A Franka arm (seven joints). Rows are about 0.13 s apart.
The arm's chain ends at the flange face. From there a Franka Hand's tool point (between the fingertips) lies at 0.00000 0.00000 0.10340 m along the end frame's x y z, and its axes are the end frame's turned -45 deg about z.
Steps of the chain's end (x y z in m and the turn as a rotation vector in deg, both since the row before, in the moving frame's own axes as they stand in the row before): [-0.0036 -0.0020 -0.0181 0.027 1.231 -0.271]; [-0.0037 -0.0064 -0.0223 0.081 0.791 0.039]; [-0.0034 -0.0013 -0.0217 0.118 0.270 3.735]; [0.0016 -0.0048 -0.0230 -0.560 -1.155 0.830]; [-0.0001 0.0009 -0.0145 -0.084 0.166 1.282]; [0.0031 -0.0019 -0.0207 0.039 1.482 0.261]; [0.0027 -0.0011 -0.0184 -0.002 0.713 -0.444]
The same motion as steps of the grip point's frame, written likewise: [0.0005 -0.0024 -0.0181 -0.851 0.890 -0.271]; [0.0030 -0.0062 -0.0223 -0.502 0.617 0.039]; [-0.0010 -0.0031 -0.0217 -0.107 0.274 3.735]; [0.0023 -0.0030 -0.0230 0.421 -1.213 0.830]; [-0.0006 0.0009 -0.0145 -0.177 0.058 1.282]; [0.0055 0.0027 -0.0207 -1.020 1.076 0.261]; [0.0036 0.0020 -0.0184 -0.506 0.503 -0.444]
